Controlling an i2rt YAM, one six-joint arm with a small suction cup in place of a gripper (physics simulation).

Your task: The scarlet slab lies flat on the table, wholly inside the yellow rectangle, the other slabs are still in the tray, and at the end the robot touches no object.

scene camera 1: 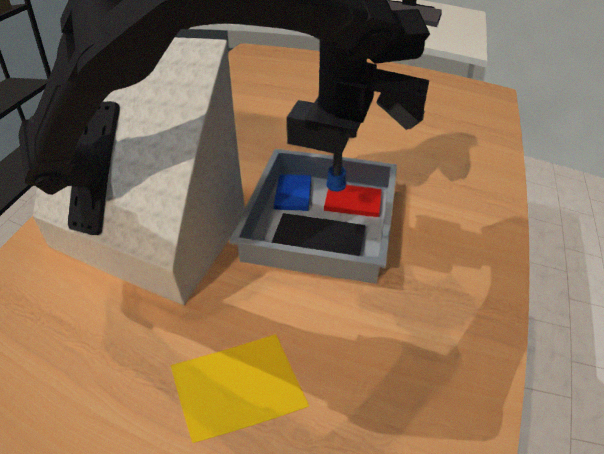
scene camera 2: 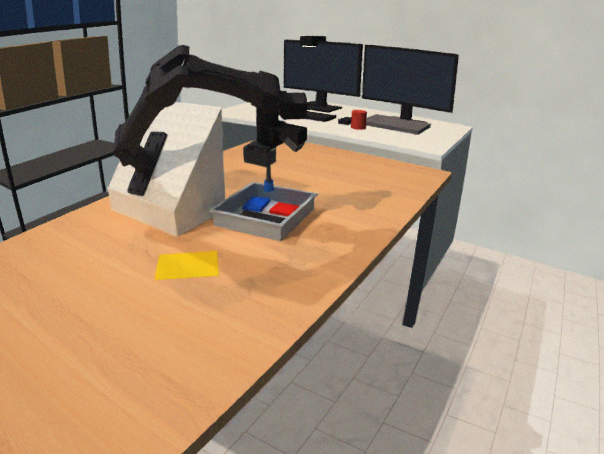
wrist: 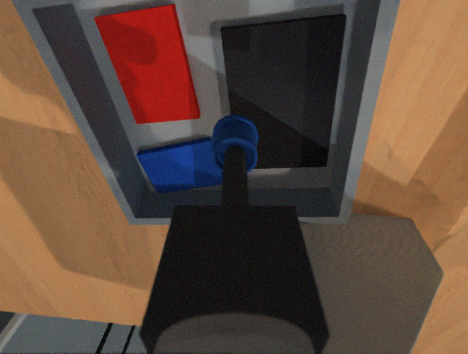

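Pixels of known places: end effector, tool point: (scene camera 1: 336,184) (scene camera 2: 269,189) (wrist: 235,136); arm's base, origin of the base link: (scene camera 1: 93,167) (scene camera 2: 148,163).
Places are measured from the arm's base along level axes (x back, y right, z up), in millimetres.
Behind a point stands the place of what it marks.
The scarlet slab (scene camera 1: 353,201) {z -145, x -356, y -203 mm} (scene camera 2: 284,209) {z -145, x -348, y -202 mm} (wrist: 152,70) {z -145, x -357, y -213 mm} lies flat in the grey tray (scene camera 1: 310,255) {z -110, x -334, y -29 mm} (scene camera 2: 250,228) {z -139, x -342, y -38 mm} (wrist: 370,125) {z -107, x -328, y -29 mm}. A blue slab (scene camera 1: 293,192) {z -145, x -251, y -194 mm} (scene camera 2: 256,204) {z -145, x -257, y -189 mm} (wrist: 175,165) {z -145, x -253, y -208 mm} and a larger black slab (scene camera 1: 320,234) {z -144, x -326, y -107 mm} (scene camera 2: 262,216) {z -144, x -321, y -126 mm} (wrist: 290,90) {z -144, x -342, y -90 mm} lie in the tray with it. The yellow rectangle (scene camera 1: 240,387) {z -157, x -308, y 173 mm} (scene camera 2: 187,265) {z -157, x -305, y 176 mm} lies on the table; it does not show in the wrist view. My gripper, a blue suction cup (scene camera 1: 336,187) (scene camera 2: 268,189) (wrist: 235,127), points down above the tray, apart from the slabs. It is open and holds nothing.
A pale wedge-shaped block (scene camera 1: 210,200) {z -51, x -185, y -34 mm} (scene camera 2: 200,180) {z -28, x -184, y -26 mm} bears the arm's base and stands close beside the tray. A white desk (scene camera 2: 440,137) with two monitors (scene camera 2: 322,67) (scene camera 2: 410,77) and a red mug (scene camera 2: 358,120) stands behind the table. A shelf rack (scene camera 2: 122,65) stands at the left.
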